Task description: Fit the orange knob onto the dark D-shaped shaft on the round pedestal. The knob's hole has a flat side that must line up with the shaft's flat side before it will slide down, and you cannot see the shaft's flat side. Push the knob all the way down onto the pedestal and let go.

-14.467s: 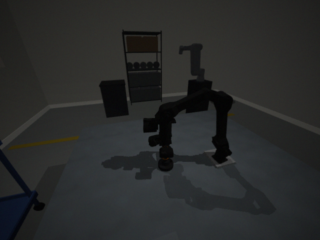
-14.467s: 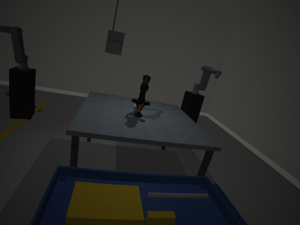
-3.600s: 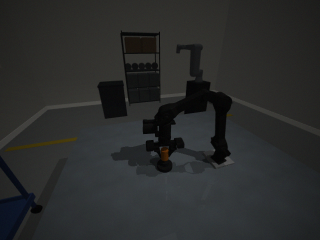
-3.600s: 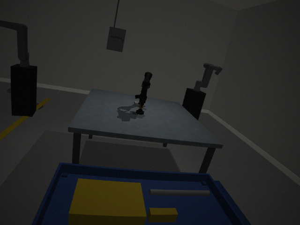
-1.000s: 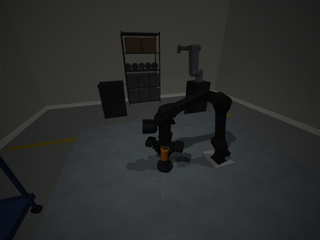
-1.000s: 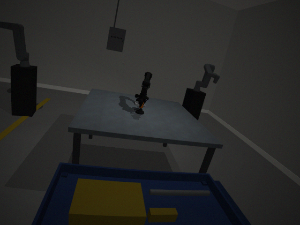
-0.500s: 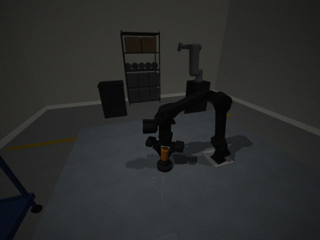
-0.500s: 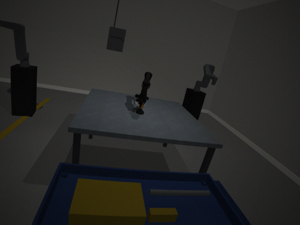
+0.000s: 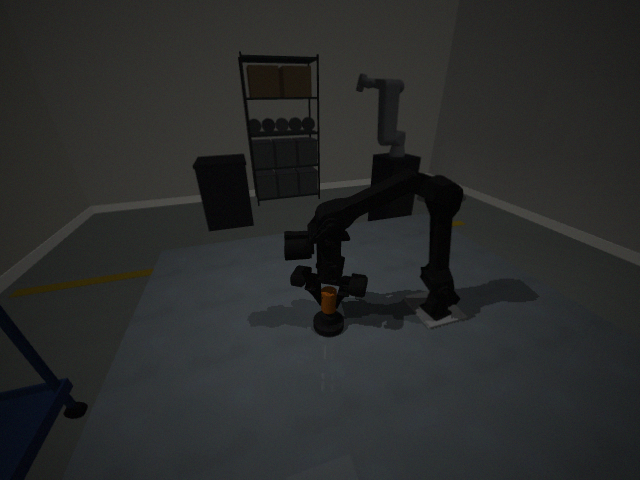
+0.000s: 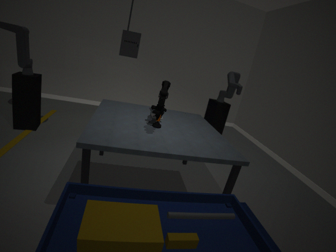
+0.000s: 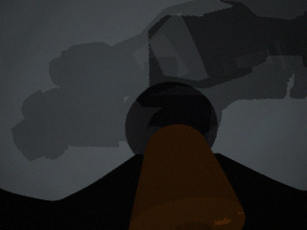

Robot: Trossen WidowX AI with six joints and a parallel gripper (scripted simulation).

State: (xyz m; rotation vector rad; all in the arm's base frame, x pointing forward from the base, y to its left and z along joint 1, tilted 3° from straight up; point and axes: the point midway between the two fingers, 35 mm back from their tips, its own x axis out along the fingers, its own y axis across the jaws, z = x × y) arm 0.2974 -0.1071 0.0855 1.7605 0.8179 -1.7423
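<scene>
My gripper tip is now 2 cm below the orange knob. Also, from my gripper tip: dark round pedestal (4 cm below).
</scene>
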